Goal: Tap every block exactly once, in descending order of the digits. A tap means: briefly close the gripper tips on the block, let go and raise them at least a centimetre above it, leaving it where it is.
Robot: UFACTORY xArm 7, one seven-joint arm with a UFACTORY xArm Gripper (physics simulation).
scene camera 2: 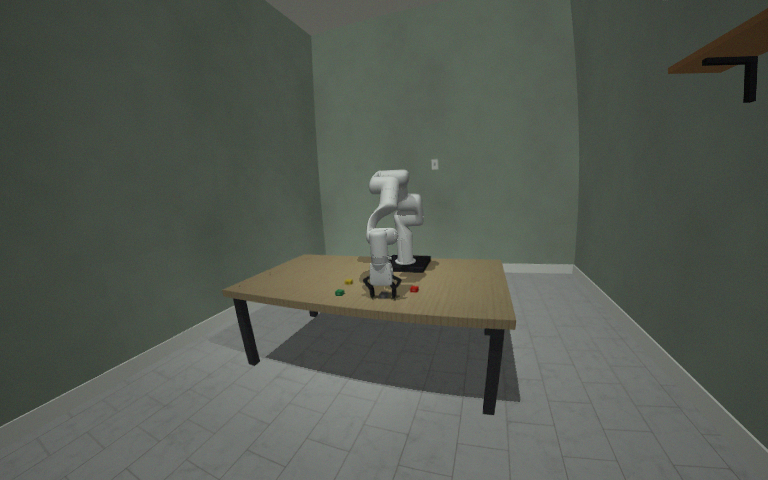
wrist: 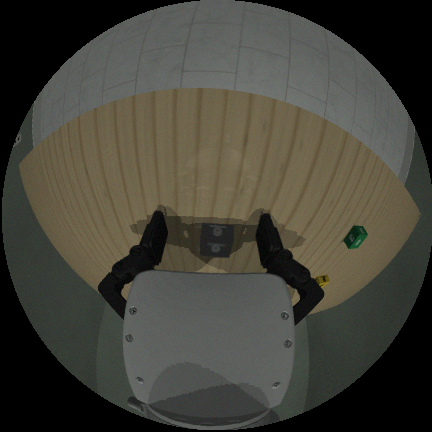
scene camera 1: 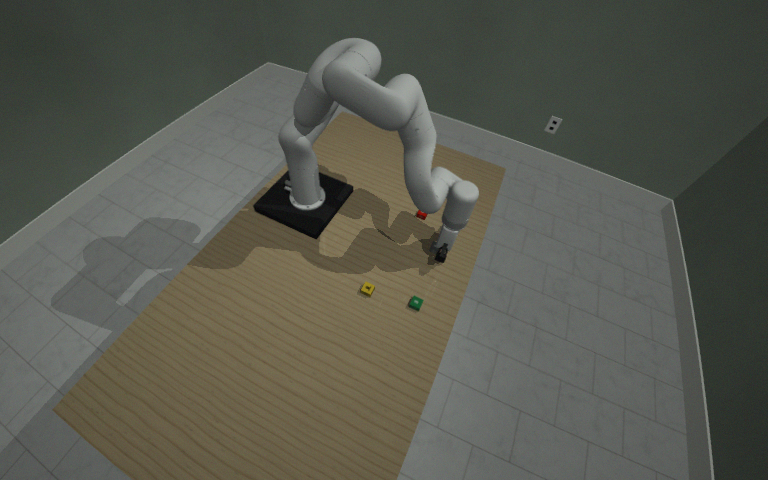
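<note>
My gripper (scene camera 1: pixel 441 255) (scene camera 2: pixel 383 297) (wrist: pixel 211 222) is open and low over the table, with one finger on each side of a dark grey block (scene camera 2: pixel 384 294) (wrist: pixel 217 240); neither finger touches it in the wrist view. Its digit is too dim to read surely, and the block is hidden in scene camera 1. A green block (scene camera 1: pixel 416 302) (scene camera 2: pixel 339 292) (wrist: pixel 356 237) and a yellow block (scene camera 1: pixel 367 289) (scene camera 2: pixel 348 281) (wrist: pixel 322 281) lie off to the right in the wrist view, the yellow one partly behind the finger linkage. A red block (scene camera 1: pixel 421 215) (scene camera 2: pixel 414 289) lies on the gripper's other side and does not show in the wrist view.
The blocks rest on a wooden table (scene camera 1: pixel 271 362) (scene camera 2: pixel 453 294) (wrist: pixel 210 130). The arm stands on a black base plate (scene camera 1: pixel 283 215) (scene camera 2: pixel 420 264) at one long edge. The gripper is near the opposite long edge, with tiled floor beyond. The arm's shadow falls across the table.
</note>
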